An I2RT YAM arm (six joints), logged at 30 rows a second.
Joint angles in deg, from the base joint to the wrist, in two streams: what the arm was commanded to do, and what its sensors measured. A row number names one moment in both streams.
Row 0, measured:
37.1, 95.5, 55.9, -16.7, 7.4, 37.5
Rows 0 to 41, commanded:
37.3, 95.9, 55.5, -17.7, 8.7, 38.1
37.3, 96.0, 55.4, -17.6, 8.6, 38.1
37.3, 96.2, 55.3, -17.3, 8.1, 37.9
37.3, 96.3, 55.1, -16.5, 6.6, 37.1
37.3, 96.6, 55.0, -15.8, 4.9, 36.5
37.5, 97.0, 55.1, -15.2, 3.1, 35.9
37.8, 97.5, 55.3, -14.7, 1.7, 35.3
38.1, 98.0, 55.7, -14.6, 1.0, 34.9
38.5, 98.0, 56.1, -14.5, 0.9, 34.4
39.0, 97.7, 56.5, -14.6, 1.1, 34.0
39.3, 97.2, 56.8, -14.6, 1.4, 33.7
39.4, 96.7, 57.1, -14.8, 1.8, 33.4
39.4, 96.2, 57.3, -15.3, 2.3, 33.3
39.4, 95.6, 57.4, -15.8, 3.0, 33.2
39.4, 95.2, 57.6, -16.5, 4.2, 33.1
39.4, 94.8, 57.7, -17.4, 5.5, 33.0
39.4, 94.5, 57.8, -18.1, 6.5, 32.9
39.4, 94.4, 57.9, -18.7, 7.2, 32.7
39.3, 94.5, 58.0, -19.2, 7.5, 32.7
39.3, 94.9, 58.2, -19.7, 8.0, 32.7
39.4, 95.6, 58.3, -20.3, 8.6, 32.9
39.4, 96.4, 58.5, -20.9, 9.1, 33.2
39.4, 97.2, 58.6, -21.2, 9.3, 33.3
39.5, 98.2, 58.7, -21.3, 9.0, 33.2
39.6, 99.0, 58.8, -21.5, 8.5, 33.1
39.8, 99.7, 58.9, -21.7, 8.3, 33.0
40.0, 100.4, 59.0, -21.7, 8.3, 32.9
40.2, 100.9, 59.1, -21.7, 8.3, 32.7
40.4, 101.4, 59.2, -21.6, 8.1, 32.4
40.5, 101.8, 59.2, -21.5, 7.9, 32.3
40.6, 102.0, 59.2, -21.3, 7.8, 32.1
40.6, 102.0, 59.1, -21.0, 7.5, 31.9
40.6, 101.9, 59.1, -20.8, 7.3, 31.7
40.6, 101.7, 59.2, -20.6, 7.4, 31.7
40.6, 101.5, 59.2, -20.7, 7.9, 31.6
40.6, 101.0, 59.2, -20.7, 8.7, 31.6
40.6, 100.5, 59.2, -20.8, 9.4, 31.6
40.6, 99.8, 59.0, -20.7, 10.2, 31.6
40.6, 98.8, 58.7, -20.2, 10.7, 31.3
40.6, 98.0, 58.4, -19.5, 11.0, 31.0
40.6, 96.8, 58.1, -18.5, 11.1, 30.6
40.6, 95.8, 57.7, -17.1, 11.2, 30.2
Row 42, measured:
40.4, 97.9, 58.3, -20.1, 9.1, 31.6
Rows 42 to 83, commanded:
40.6, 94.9, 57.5, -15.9, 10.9, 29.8
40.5, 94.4, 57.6, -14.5, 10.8, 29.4
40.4, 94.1, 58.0, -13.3, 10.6, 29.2
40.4, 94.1, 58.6, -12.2, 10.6, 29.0
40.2, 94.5, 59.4, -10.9, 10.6, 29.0
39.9, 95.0, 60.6, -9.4, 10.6, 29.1
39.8, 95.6, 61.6, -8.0, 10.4, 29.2
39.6, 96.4, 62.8, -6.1, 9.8, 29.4
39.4, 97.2, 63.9, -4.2, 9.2, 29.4
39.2, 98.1, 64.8, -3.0, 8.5, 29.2
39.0, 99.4, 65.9, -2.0, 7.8, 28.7
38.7, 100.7, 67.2, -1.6, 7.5, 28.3
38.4, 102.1, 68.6, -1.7, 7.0, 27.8
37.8, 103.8, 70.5, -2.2, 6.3, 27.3
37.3, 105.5, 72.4, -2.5, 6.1, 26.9
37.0, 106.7, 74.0, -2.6, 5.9, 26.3
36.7, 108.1, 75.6, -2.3, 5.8, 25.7
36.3, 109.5, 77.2, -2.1, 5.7, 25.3
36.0, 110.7, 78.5, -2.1, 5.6, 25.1
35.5, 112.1, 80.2, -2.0, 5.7, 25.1
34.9, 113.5, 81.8, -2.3, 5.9, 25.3
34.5, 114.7, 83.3, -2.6, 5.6, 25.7
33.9, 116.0, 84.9, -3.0, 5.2, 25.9
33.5, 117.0, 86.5, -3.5, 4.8, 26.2
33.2, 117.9, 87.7, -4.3, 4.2, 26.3
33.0, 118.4, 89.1, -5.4, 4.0, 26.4
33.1, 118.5, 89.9, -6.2, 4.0, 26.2
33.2, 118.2, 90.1, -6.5, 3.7, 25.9
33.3, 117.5, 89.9, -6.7, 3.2, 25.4
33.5, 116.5, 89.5, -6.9, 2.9, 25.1
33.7, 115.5, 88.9, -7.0, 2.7, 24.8
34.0, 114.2, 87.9, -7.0, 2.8, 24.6
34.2, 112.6, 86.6, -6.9, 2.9, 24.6
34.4, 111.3, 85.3, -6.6, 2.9, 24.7
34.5, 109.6, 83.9, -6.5, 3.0, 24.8
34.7, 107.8, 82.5, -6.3, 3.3, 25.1
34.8, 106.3, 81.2, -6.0, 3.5, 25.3
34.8, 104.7, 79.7, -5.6, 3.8, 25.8
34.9, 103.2, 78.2, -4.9, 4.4, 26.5
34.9, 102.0, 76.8, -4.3, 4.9, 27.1
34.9, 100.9, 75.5, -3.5, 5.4, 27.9
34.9, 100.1, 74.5, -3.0, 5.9, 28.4
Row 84, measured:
34.7, 102.0, 76.6, -5.4, 3.8, 26.1
